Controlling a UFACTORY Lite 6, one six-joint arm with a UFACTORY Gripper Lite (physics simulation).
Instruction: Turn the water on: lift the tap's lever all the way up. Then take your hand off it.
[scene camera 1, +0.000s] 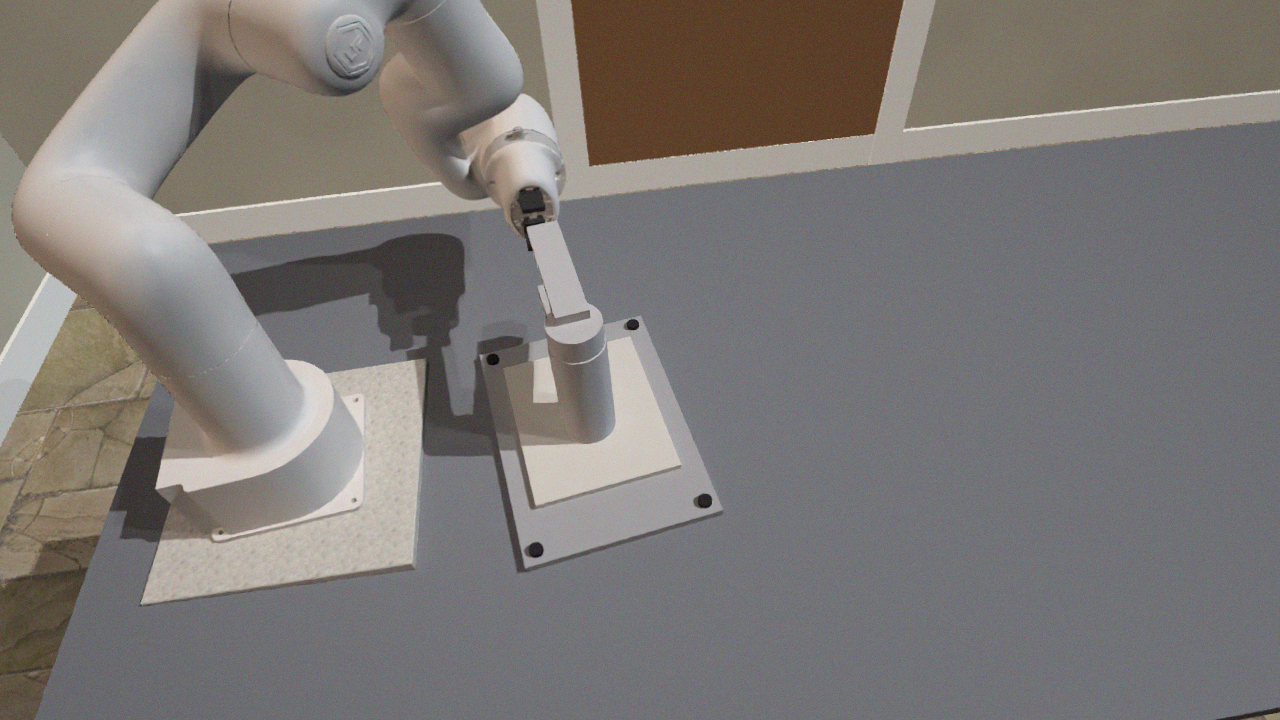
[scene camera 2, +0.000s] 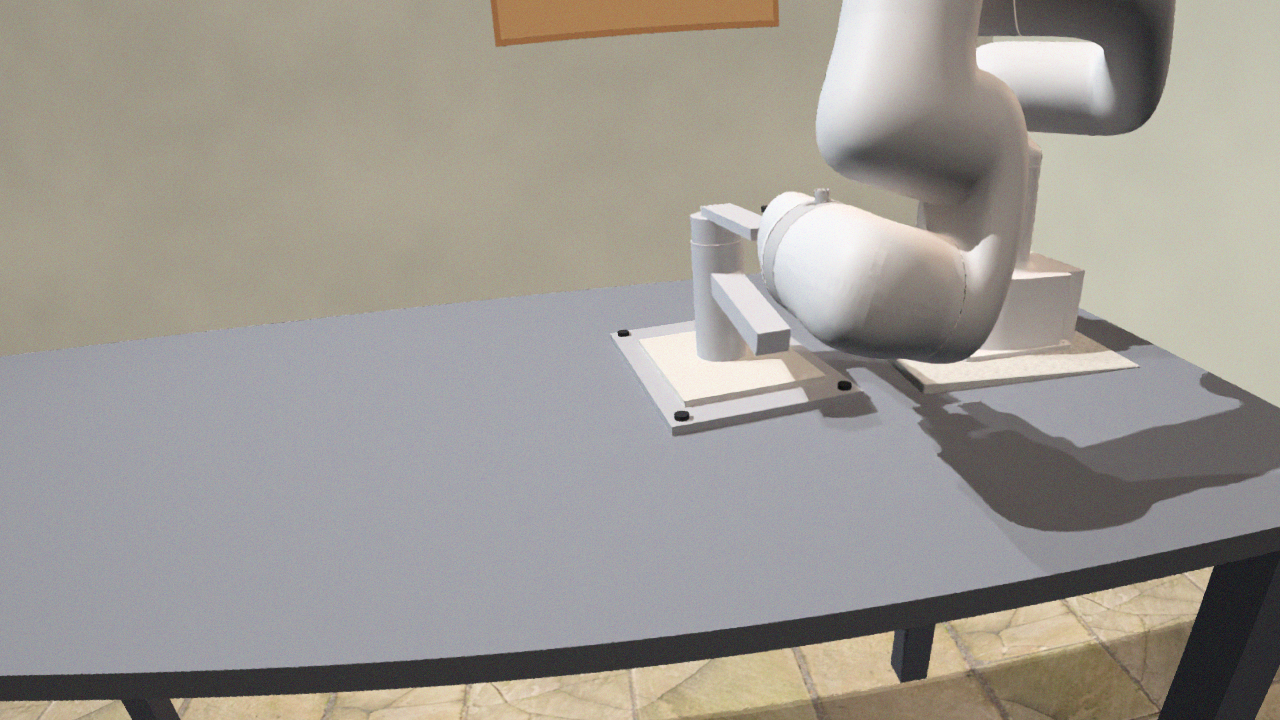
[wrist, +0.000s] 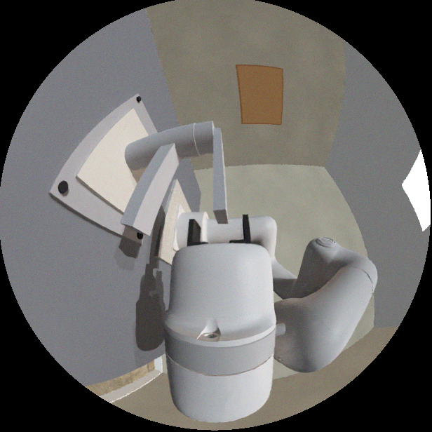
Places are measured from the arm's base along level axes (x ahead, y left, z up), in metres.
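Pixels of known places: hand at its tool point: (scene camera 1: 535, 223); arm's base at its link origin: (scene camera 1: 298, 464).
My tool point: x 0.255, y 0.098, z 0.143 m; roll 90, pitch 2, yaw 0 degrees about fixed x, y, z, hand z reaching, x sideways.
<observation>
For each thing: its top centre in the pictures, then the offset to it from my tool point. "pt": a spot on its surface instead. Level surfaces: height alone.
- tap's grey column at a spot on its surface: (scene camera 1: 588, 394) pt dy -0.151, dx +0.013, dz -0.065 m
- mounted plate at its top centre: (scene camera 1: 589, 423) (scene camera 2: 721, 354) dy -0.127, dx +0.012, dz -0.137 m
- parallel spout at its top centre: (scene camera 2: 746, 284) dy -0.057, dx +0.008, dz -0.050 m
- table at its surface level: dz -0.149 m
The tap's grey column (scene camera 1: 588, 394) (scene camera 2: 716, 300) (wrist: 157, 144) stands upright on a mounted plate (scene camera 1: 617, 528) (scene camera 2: 657, 385) (wrist: 77, 161). Its flat lever (scene camera 1: 559, 268) (scene camera 2: 731, 218) (wrist: 219, 175) sticks out from the top, roughly level, above the parallel spout (scene camera 2: 750, 313) (wrist: 152, 190). My gripper (scene camera 1: 533, 219) (wrist: 220, 230) is open, its black fingers apart at the lever's free end. In the wrist view the lever's tip lines up with the gap between the fingers, without visible contact. In scene camera 2 the wrist hides most of the fingers.
The robot's base (scene camera 1: 268, 465) stands on a pale stone slab (scene camera 1: 384, 537) beside the tap's plate. The spout lies below the lever on the same side. A wall with a white skirting (scene camera 1: 716, 154) runs behind the table (scene camera 1: 939, 402) (scene camera 2: 402, 492).
</observation>
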